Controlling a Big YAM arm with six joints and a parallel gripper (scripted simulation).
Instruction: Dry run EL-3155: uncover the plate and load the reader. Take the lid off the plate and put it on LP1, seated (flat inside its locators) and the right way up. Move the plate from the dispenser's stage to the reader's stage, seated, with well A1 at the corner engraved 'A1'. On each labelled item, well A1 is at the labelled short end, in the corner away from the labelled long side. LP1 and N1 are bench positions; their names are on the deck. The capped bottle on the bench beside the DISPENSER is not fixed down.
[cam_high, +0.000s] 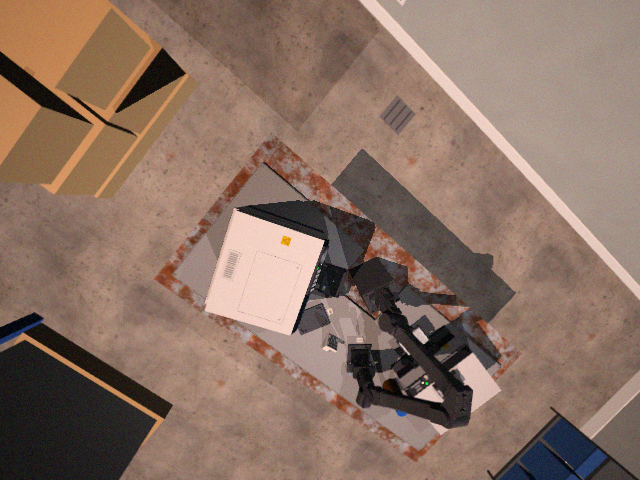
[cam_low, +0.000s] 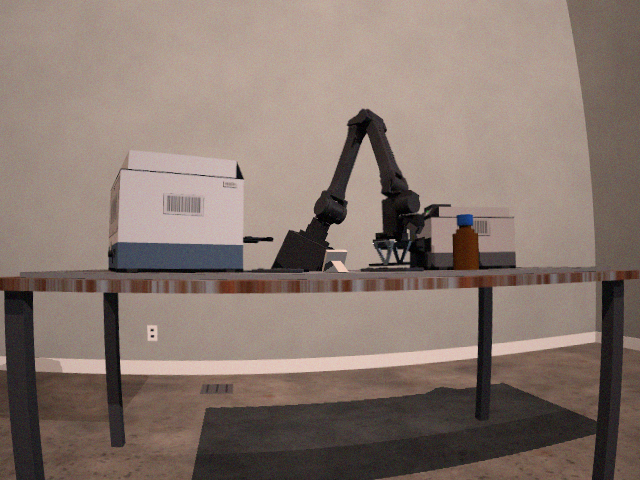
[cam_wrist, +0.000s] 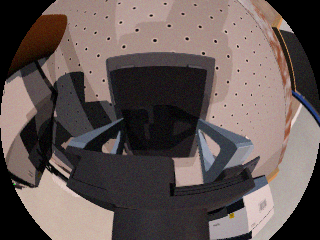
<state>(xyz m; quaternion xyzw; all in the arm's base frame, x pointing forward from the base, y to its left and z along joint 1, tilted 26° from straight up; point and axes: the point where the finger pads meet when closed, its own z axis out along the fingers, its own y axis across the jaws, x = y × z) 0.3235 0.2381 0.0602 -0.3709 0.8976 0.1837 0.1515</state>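
The plate lid lies 1 cm below my hand. From my hand the other things lie so: brown capped bottle: 25 cm to the left, 8 cm above, 2 cm behind; white well plate: 29 cm behind, 7 cm above, 6 cm to the left.
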